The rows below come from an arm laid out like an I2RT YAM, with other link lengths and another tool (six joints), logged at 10 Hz.
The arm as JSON. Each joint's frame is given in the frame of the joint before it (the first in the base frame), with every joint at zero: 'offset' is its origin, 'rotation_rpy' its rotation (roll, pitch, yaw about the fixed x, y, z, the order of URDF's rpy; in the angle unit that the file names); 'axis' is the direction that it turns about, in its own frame. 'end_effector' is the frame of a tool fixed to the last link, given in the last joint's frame.
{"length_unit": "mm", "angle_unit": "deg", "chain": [
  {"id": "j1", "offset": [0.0, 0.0, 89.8], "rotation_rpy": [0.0, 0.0, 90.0], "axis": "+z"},
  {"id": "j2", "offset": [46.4, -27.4, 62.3], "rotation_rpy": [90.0, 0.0, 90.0], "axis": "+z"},
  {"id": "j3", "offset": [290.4, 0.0, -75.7], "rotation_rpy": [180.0, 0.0, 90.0], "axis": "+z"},
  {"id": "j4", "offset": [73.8, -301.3, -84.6], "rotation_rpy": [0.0, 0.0, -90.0], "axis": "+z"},
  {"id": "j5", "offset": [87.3, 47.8, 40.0], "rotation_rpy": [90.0, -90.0, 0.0], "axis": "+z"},
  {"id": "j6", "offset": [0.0, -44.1, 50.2], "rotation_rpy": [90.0, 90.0, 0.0], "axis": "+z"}
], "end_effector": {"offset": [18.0, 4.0, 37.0], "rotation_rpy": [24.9, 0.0, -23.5]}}
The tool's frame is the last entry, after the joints.
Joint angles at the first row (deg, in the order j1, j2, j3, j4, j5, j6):
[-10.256, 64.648, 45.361, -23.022, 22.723, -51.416]
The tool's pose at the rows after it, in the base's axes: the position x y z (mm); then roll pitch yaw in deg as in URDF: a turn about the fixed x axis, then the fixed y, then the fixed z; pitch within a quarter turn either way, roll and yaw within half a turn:
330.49, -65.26, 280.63, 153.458, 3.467, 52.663
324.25, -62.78, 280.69, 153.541, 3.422, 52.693
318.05, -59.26, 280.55, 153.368, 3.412, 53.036
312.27, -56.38, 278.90, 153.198, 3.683, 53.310
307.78, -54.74, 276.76, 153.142, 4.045, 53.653
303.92, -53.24, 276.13, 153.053, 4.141, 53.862
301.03, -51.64, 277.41, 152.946, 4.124, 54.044
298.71, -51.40, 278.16, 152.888, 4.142, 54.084
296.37, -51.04, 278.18, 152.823, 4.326, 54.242
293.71, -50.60, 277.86, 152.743, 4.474, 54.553
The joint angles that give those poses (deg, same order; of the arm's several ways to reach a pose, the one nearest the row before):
[-10.195, 63.320, 44.509, -23.702, 22.972, -51.244]
[-9.922, 61.848, 43.732, -24.546, 23.102, -50.999]
[-9.466, 60.216, 42.746, -25.041, 23.225, -50.980]
[-9.055, 58.751, 41.627, -25.298, 23.534, -51.143]
[-8.877, 57.642, 40.663, -25.399, 23.643, -51.547]
[-8.704, 56.631, 40.015, -25.674, 23.696, -51.680]
[-8.476, 55.814, 39.815, -26.188, 23.747, -51.680]
[-8.507, 55.203, 39.638, -26.544, 23.721, -51.769]
[-8.517, 54.587, 39.332, -26.766, 23.722, -52.052]
[-8.570, 53.847, 38.891, -26.899, 23.559, -52.459]

